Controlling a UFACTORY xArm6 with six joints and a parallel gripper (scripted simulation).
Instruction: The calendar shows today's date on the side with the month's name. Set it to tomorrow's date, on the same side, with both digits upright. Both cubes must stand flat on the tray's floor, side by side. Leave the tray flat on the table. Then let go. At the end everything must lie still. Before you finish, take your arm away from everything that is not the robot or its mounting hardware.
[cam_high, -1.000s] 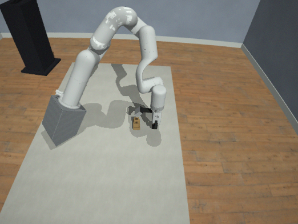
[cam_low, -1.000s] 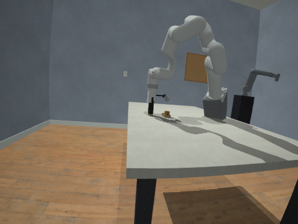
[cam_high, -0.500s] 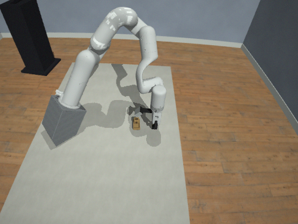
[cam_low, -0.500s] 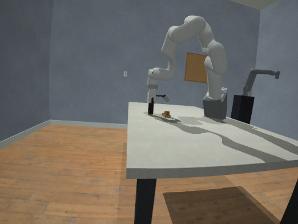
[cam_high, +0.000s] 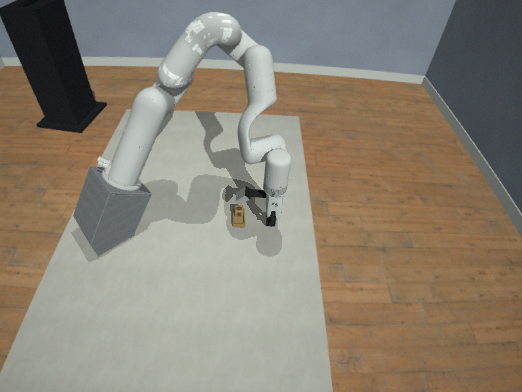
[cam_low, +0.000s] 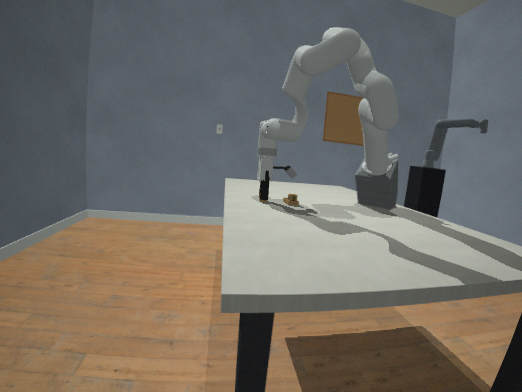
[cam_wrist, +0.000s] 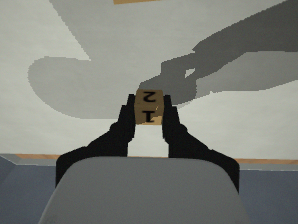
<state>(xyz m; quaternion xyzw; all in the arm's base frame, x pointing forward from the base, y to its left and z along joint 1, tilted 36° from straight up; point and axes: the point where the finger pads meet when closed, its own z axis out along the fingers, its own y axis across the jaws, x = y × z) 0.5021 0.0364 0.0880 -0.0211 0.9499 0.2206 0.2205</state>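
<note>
Now: the wooden digit cube 10 mm below my hand. From my hand the other things lie so: wooden calendar tray: 110 mm behind, 10 mm to the right, 20 mm below.
</note>
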